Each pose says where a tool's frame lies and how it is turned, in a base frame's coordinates. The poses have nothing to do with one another.
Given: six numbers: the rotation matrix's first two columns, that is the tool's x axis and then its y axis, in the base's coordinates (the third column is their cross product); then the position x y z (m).
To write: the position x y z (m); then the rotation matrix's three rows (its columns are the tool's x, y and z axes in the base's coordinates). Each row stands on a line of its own. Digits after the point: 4 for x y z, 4 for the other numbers.
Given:
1: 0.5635 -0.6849 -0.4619 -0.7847 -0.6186 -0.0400 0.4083 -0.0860 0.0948
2: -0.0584 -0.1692 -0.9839 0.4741 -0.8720 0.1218 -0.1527 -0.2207 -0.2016
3: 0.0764 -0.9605 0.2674 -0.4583 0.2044 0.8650 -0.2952 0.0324 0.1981
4: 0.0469 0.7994 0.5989 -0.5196 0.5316 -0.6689 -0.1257 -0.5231 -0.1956
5: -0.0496 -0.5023 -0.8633 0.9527 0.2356 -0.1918 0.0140 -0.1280 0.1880
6: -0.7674 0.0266 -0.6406 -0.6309 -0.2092 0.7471 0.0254 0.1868 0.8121
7: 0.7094 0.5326 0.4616 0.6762 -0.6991 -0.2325 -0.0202 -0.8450 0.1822
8: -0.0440 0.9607 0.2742 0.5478 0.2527 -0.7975 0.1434 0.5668 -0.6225
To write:
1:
0.4083 -0.0860 0.0948
0.5635 -0.7847 -0.2583
-0.6849 -0.6186 0.3850
-0.4619 -0.0400 -0.8860

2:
-0.1527 -0.2207 -0.2016
-0.0584 0.4741 -0.8786
-0.1692 -0.8720 -0.4594
-0.9839 0.1218 0.1311

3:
-0.2952 0.0324 0.1981
0.0764 -0.4583 -0.8855
-0.9605 0.2044 -0.1886
0.2674 0.8650 -0.4246

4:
-0.1257 -0.5231 -0.1956
0.0469 -0.5196 -0.8531
0.7994 0.5316 -0.2798
0.5989 -0.6689 0.4403

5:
0.0140 -0.1280 0.1880
-0.0496 0.9527 0.2997
-0.5023 0.2356 -0.8320
-0.8633 -0.1918 0.4669

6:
0.0254 0.1868 0.8121
-0.7674 -0.6309 -0.1141
0.0266 -0.2092 0.9775
-0.6406 0.7471 0.1773

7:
-0.0202 -0.8450 0.1822
0.7094 0.6762 0.1989
0.5326 -0.6991 0.4771
0.4616 -0.2325 -0.8561

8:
0.1434 0.5668 -0.6225
-0.0440 0.5478 -0.8354
0.9607 0.2527 0.1151
0.2742 -0.7975 -0.5374

